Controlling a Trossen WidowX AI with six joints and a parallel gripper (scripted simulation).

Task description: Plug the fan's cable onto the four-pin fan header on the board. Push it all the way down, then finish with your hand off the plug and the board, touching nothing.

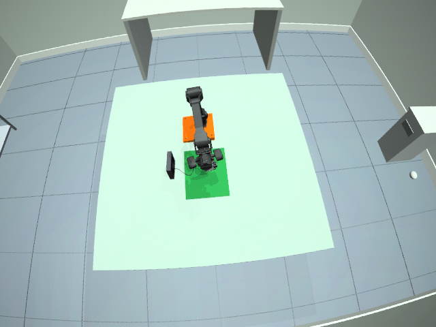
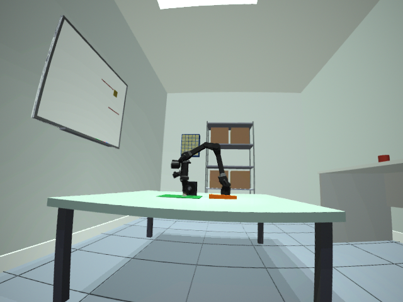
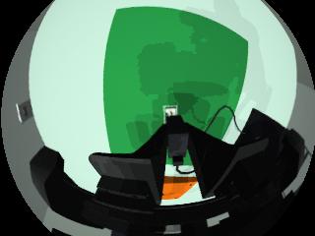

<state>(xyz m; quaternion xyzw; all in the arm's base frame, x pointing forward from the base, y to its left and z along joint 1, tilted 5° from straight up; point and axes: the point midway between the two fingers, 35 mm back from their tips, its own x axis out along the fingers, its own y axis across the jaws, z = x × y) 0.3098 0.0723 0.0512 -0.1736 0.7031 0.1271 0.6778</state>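
My gripper tip is now 50 mm above the white four-pin header and 10 mm past it. From my gripper tip the other things lie so: black plug (10 mm behind, 10 mm above); then green board (70 mm below, 20 mm ahead); then black fan (190 mm to the right, 20 mm ahead, 10 mm above).
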